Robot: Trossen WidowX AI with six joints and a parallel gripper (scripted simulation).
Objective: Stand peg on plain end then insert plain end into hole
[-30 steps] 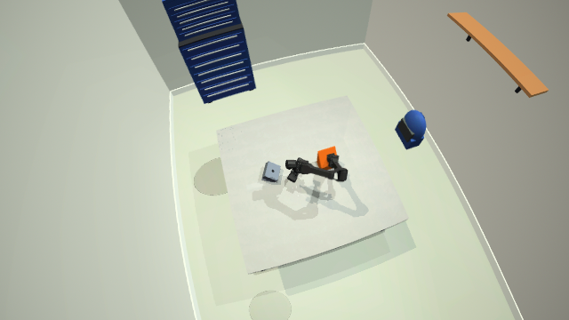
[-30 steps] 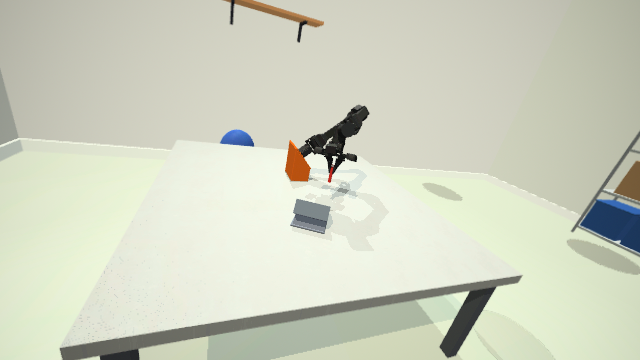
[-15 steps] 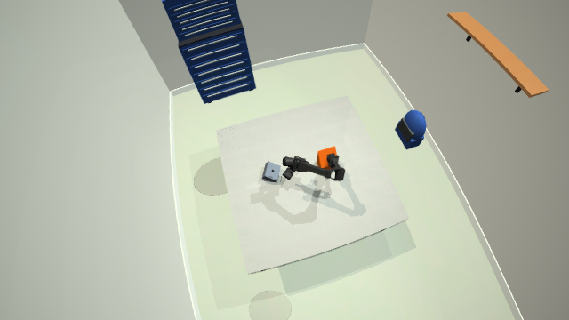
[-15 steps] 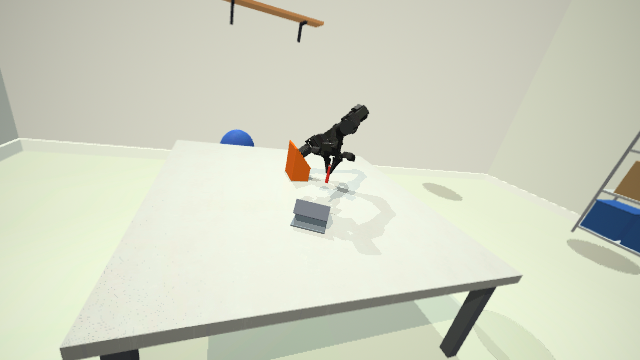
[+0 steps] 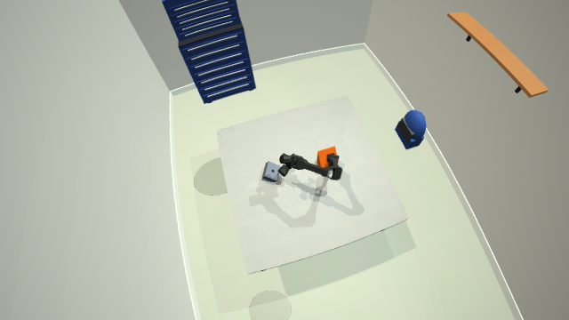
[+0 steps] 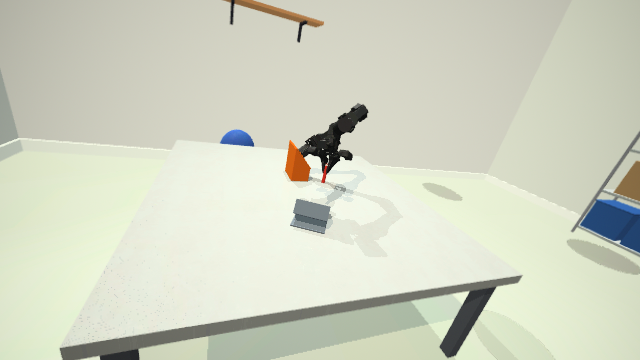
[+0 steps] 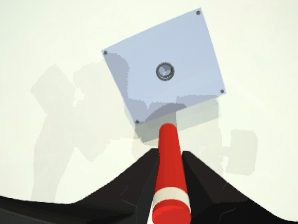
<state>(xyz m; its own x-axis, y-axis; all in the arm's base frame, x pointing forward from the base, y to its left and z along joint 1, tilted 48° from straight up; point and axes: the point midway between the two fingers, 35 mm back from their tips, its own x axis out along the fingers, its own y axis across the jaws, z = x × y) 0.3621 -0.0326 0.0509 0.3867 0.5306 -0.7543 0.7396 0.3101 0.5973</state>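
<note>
Now: the grey sloped panel 12 cm below my gripper tip, 9 cm ahead of it and 6 cm to the right of it. From my gripper tip the other things lie so: red peg: 1 cm behind, 1 cm above.
</note>
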